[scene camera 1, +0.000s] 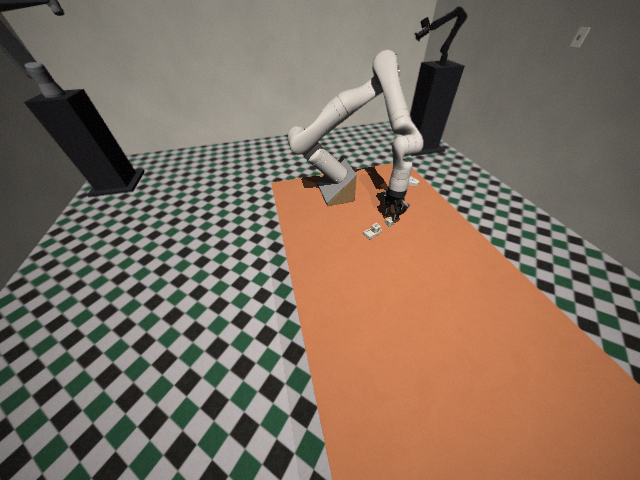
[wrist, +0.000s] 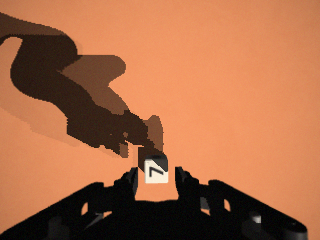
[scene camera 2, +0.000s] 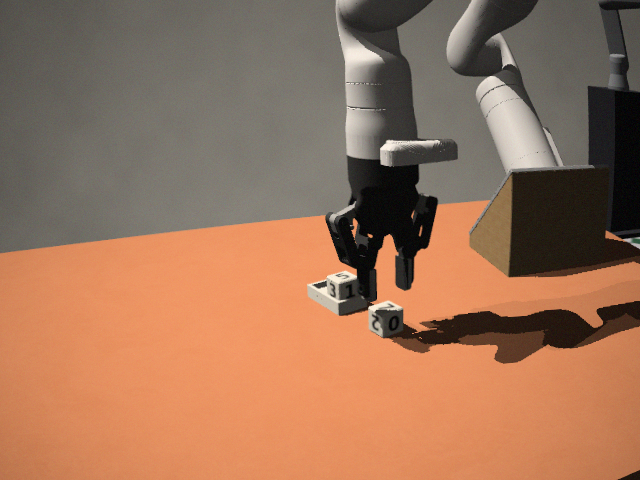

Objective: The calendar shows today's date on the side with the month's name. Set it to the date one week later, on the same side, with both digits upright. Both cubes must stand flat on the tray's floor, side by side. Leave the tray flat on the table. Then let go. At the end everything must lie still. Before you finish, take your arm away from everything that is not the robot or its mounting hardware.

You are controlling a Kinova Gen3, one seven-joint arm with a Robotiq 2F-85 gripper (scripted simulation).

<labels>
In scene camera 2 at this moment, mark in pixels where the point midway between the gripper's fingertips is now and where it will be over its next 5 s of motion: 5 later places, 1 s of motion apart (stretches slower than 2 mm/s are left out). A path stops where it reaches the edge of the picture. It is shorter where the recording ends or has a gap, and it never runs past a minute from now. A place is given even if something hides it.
My gripper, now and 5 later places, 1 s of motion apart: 386, 293; 386, 308; 385, 323; 384, 241; 326, 207; 327, 247
</labels>
